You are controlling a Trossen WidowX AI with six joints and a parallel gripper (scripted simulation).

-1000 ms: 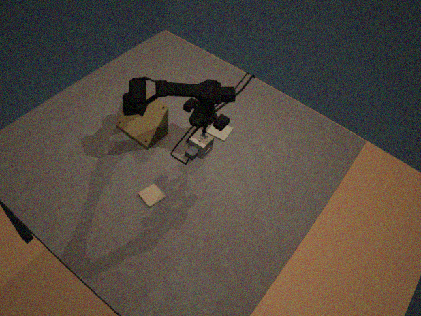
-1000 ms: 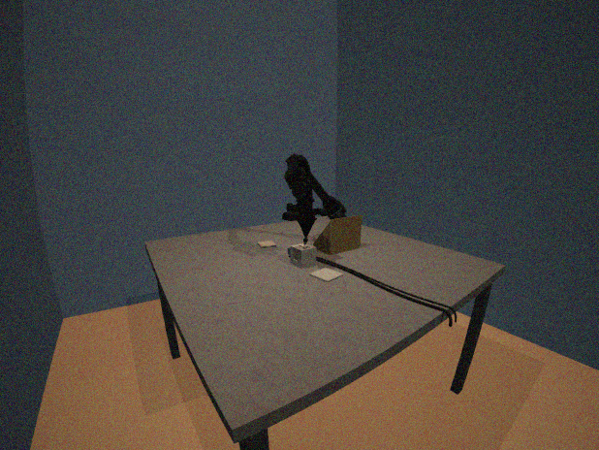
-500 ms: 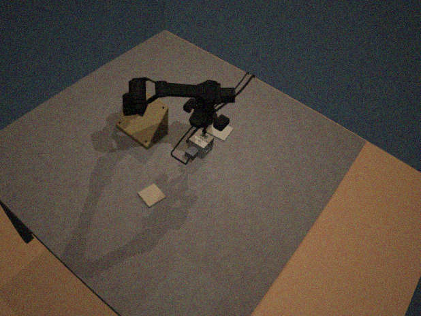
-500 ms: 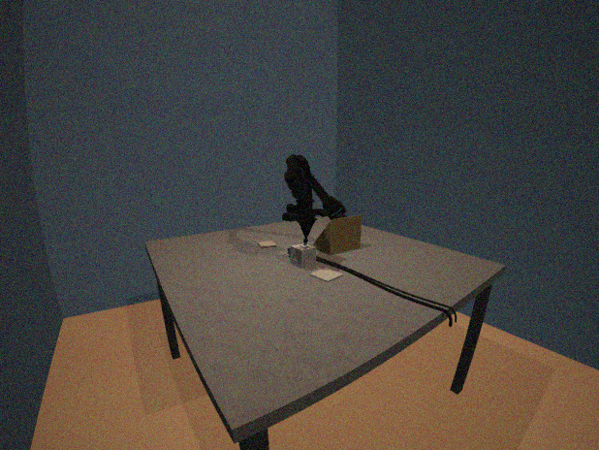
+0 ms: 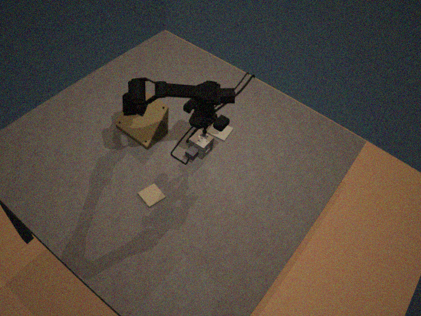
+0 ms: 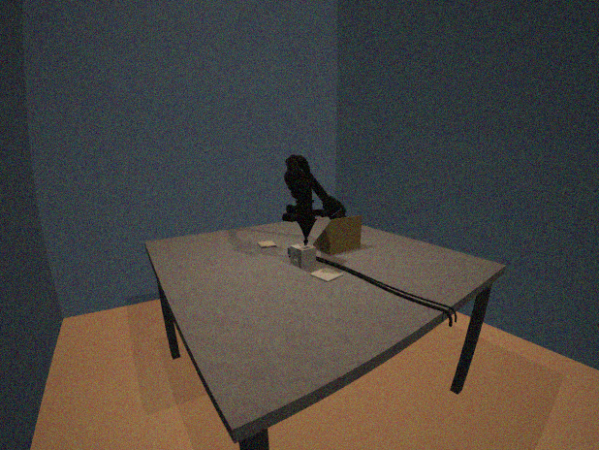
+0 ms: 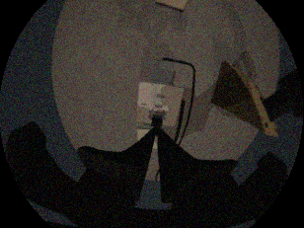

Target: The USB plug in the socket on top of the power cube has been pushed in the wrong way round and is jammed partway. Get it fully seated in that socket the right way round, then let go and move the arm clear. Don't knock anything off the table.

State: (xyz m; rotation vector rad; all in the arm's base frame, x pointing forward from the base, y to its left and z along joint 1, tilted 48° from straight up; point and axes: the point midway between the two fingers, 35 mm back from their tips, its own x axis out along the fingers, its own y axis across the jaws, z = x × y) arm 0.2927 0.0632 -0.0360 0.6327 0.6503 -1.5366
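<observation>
Now: gripper tip 2 cm above the USB plug. Also, from my gripper tip: flat white pad: 13 cm to the left, 12 cm below.
</observation>
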